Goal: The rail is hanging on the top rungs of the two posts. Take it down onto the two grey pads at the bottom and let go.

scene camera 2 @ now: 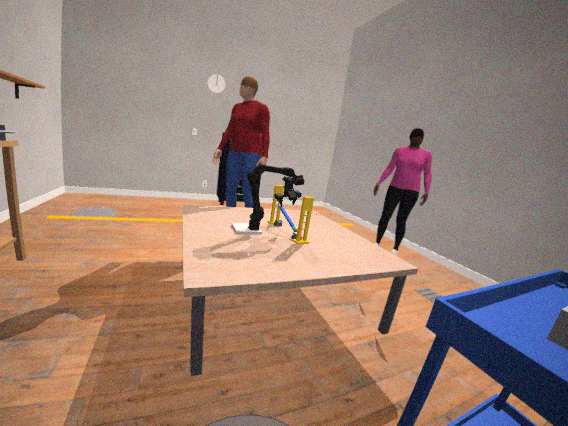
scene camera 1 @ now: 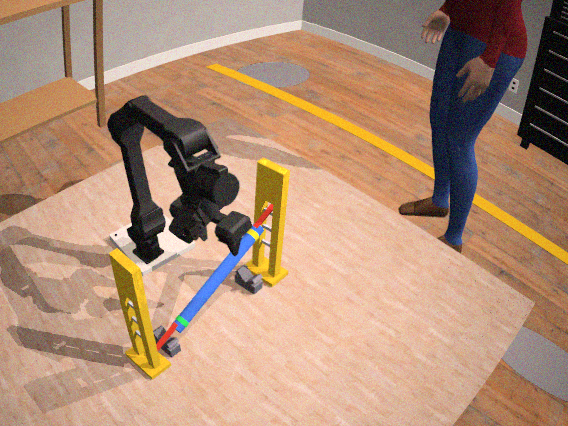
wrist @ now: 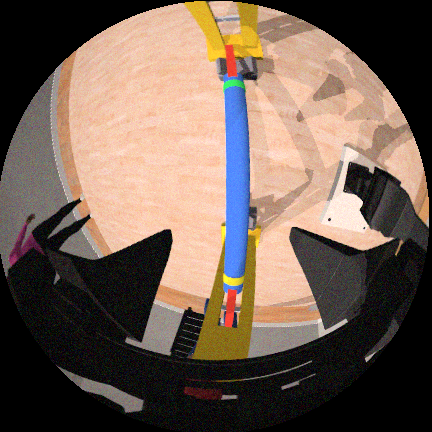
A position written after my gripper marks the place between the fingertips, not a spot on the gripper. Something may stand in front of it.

My gripper (scene camera 1: 220,247) is open, holding nothing. Also in view: a blue rail (wrist: 237,161). Also in view: a yellow post (wrist: 247,43) and a yellow post (wrist: 215,342).
My gripper shows as well in the wrist view (wrist: 233,234).
